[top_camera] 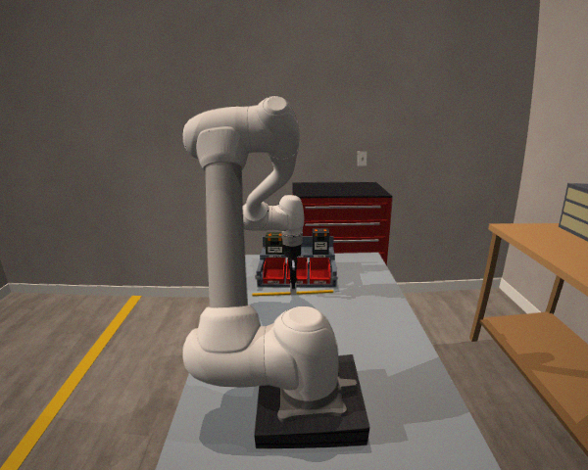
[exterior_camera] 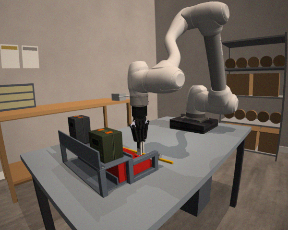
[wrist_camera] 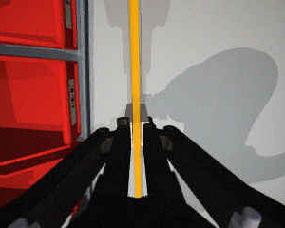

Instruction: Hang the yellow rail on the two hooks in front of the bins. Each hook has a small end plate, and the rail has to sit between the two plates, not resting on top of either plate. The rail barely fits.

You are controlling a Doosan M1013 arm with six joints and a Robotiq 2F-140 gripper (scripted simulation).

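My gripper is now 30 mm above the yellow rail. Also, from my hand: green box: 270 mm ahead, 110 mm above, 80 mm to the left; then dark box: 250 mm ahead, 150 mm to the right, 130 mm above.
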